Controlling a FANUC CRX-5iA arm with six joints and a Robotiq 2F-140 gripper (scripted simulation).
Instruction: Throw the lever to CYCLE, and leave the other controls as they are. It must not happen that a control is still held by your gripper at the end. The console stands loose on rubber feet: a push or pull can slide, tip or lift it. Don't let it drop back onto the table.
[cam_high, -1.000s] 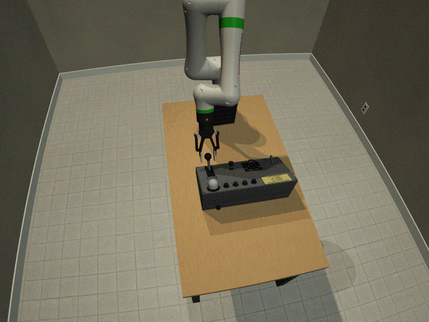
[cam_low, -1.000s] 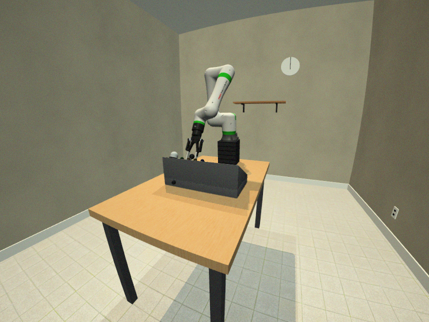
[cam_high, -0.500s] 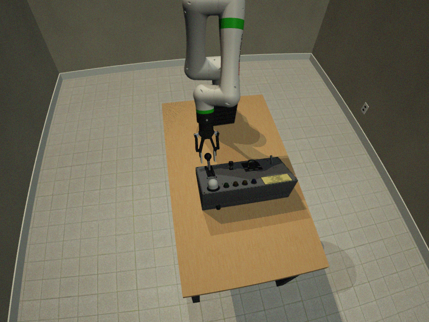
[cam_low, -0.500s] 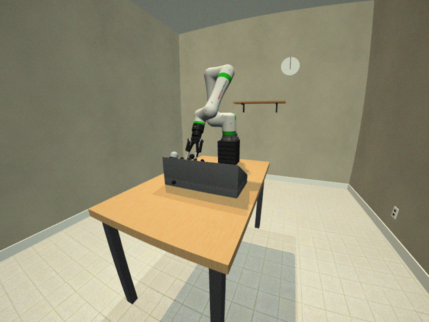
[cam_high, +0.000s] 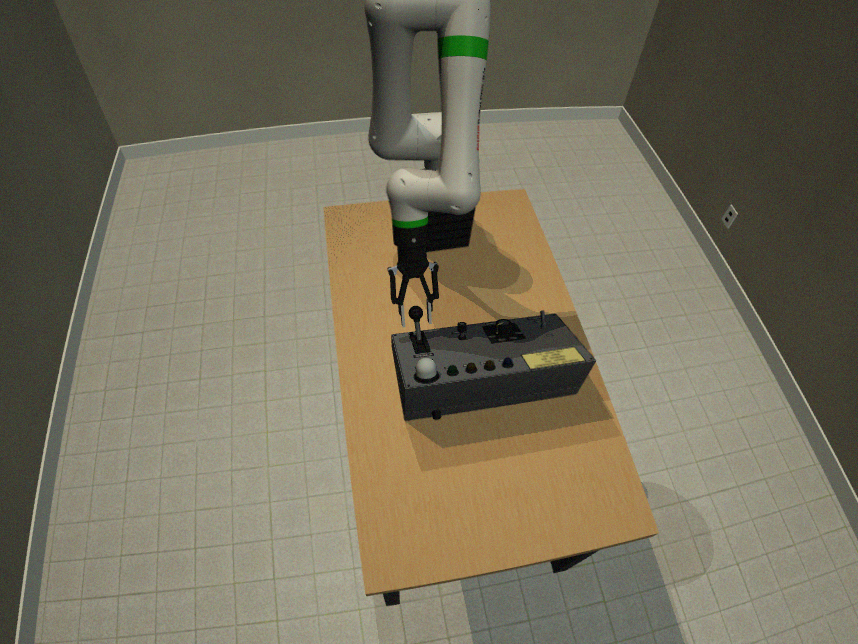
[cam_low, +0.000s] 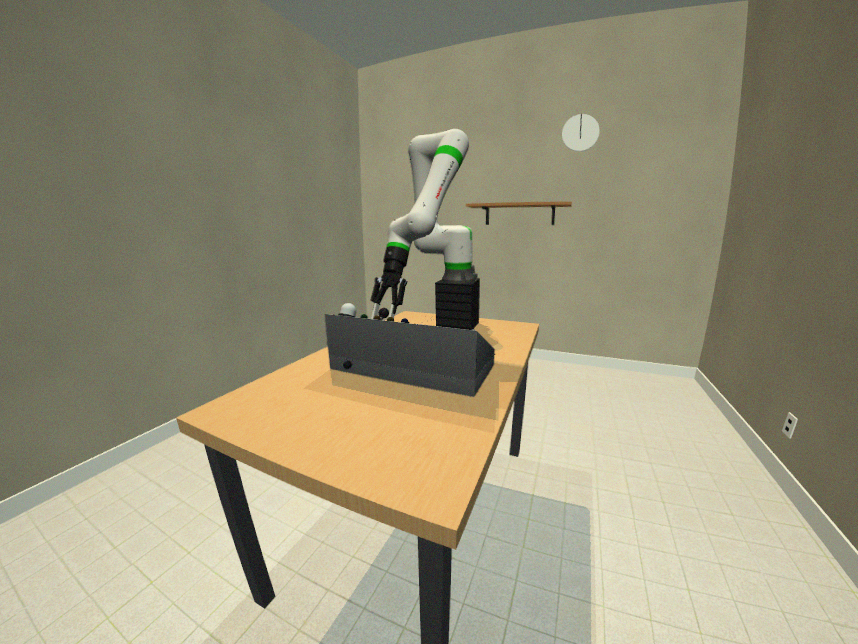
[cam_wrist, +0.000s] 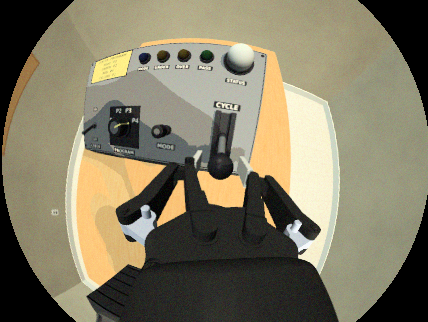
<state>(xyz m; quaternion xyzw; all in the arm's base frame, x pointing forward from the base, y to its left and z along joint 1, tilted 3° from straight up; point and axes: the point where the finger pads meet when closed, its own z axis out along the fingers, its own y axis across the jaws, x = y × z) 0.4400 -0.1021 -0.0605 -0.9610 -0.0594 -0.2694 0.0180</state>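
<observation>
The lever lies 30 mm ahead of my hand and 20 mm below it. From my hand the other things lie so: dark grey console: 190 mm to the left, 70 mm ahead, 50 mm below; black rotary selector: 230 mm to the left, 30 mm below, 30 mm ahead; small black toggle: 130 mm to the left, 40 mm ahead, 20 mm below.
</observation>
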